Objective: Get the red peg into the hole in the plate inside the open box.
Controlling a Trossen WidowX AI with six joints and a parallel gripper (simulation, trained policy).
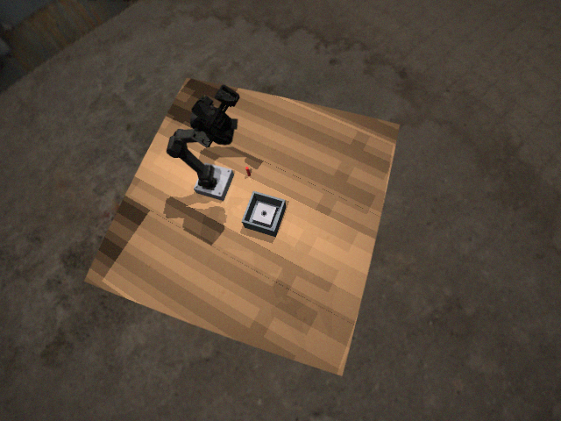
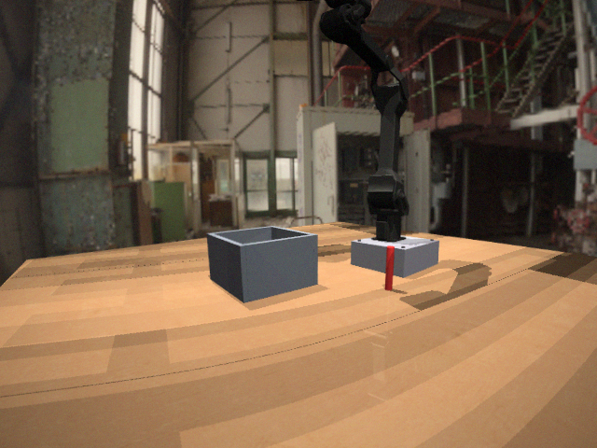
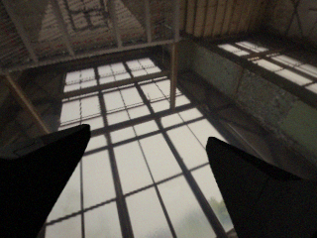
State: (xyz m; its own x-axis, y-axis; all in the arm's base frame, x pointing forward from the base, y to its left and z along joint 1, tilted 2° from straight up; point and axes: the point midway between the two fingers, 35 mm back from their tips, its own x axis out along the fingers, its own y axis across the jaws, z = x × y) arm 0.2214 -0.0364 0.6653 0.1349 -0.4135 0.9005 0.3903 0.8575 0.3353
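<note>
The red peg is 720 mm below my gripper tip, 170 mm to the left of it and 40 mm behind it. Also, from my gripper tip: grey box (730 mm below, 90 mm ahead, 30 mm to the right).
</note>
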